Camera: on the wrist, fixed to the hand. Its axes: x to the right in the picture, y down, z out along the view.
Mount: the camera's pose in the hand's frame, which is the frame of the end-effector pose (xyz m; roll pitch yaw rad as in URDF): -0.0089 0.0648 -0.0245 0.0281 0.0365 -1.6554
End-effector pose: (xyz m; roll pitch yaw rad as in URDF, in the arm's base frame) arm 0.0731 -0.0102 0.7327 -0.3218 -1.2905 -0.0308
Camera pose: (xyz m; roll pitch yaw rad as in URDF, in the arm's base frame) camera 0.1143 0.0423 0.7120 1.3333 0.0036 -1.8987
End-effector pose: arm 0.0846 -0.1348 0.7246 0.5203 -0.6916 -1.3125
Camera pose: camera 0.1472 -0.1039 0.7274 0.7746 0.4775 -2.5734
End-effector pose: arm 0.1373 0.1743 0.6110 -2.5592 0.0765 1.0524
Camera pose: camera 0.1910 0.1321 0.5965 -3.0768 -0.6223 2.6725
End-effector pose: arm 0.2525 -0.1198 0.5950 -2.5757 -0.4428 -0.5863
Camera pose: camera 0.2133 -0.1752 0.5785 2.6095 -0.4939 1.3543
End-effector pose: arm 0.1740 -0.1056 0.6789 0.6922 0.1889 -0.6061
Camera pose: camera 0.2076 -0.0492 0.7027 -0.2882 0.6892 -2.4492
